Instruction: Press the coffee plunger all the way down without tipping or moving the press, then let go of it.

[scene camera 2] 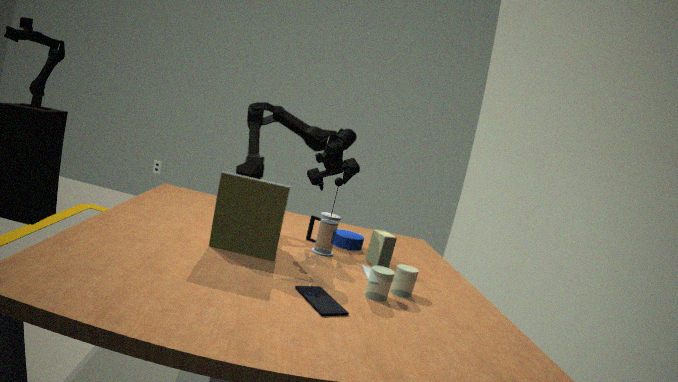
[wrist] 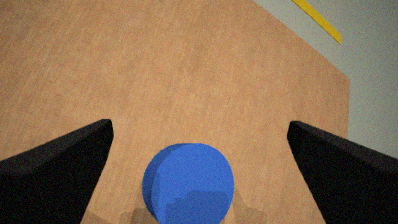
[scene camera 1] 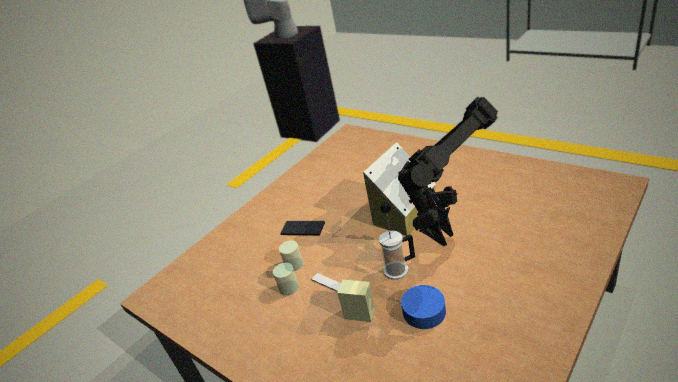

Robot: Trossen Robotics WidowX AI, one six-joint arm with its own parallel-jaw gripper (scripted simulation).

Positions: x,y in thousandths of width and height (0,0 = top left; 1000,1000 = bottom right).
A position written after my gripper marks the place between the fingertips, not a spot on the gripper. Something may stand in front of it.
Observation:
My gripper (scene camera 1: 662,630) is open, with nothing in its grasp. Also in view: a glass coffee press (scene camera 1: 577,635), a blue disc (scene camera 1: 625,802) and a black slab (scene camera 2: 479,797).
The glass coffee press also shows in scene camera 2 (scene camera 2: 483,603). My gripper shows as well in scene camera 2 (scene camera 2: 490,488) and in the wrist view (wrist: 509,574). The wrist view misses the glass coffee press: it is out of frame.

